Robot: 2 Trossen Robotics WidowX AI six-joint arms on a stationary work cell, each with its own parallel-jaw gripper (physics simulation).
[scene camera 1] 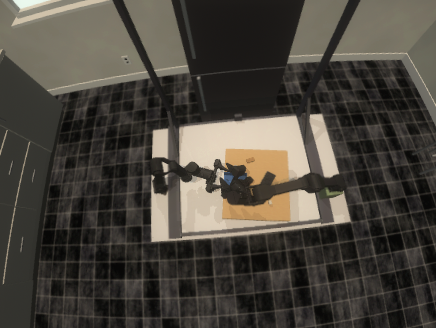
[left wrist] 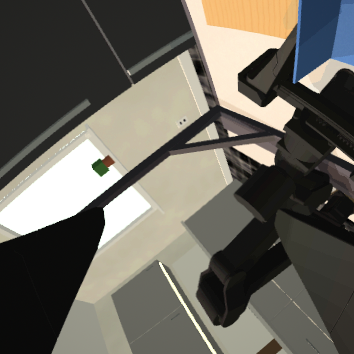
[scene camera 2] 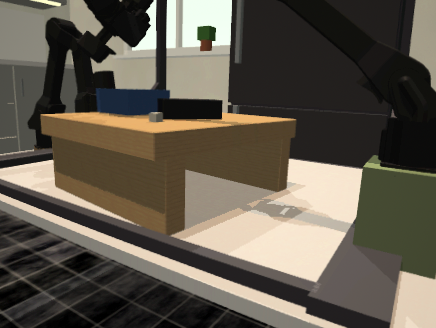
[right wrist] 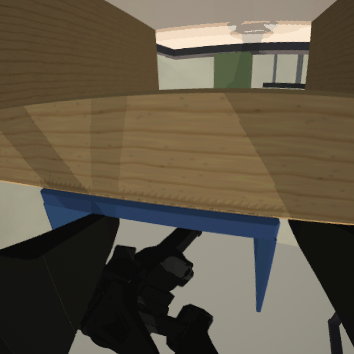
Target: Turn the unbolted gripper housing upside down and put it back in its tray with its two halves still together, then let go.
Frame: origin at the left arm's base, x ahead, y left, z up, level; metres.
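Seen in the pictures: left gripper, fingertip midpoint: (scene camera 1: 223,170) (left wrist: 191,216); right gripper, fingertip midpoint: (scene camera 1: 228,179) (right wrist: 203,213); left arm's base at its link origin: (scene camera 1: 333,186) (scene camera 2: 408,165); right arm's base at its link origin: (scene camera 1: 161,188) (left wrist: 342,203) (scene camera 2: 46,146).
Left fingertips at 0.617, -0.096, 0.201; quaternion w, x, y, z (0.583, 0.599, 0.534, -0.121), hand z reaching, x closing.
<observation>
Offsets run from my left fingertips to a thing's middle, as dx, dy, dz.
The black gripper housing @[-0.223, +0.046, -0.152] (scene camera 1: 268,179) (scene camera 2: 190,109) lies flat on the wooden platform @[-0.174, +0.036, -0.249] (scene camera 1: 265,209) (scene camera 2: 119,146) (right wrist: 175,140), just beside the blue tray @[-0.054, +0.035, -0.144] (scene camera 1: 230,177) (scene camera 2: 129,101) (left wrist: 316,35) (right wrist: 175,219). My right gripper (scene camera 1: 215,177) (right wrist: 203,213) is open and empty at the tray's outer side, off the platform's edge. My left gripper (scene camera 1: 236,192) (left wrist: 191,216) is open and empty, held above the platform close to the tray. The two grippers are close together. The inside of the tray is hidden by the arms.
A small grey cube @[-0.230, +0.152, -0.164] (scene camera 1: 270,203) (scene camera 2: 155,117) sits on the platform in front of the housing. A small tan piece @[-0.157, -0.100, -0.167] (scene camera 1: 250,159) lies at the platform's back. A green block @[-0.617, +0.096, -0.264] (scene camera 1: 330,193) (scene camera 2: 369,202) stands at the left arm's base. Dark frame posts (scene camera 1: 172,182) flank the table.
</observation>
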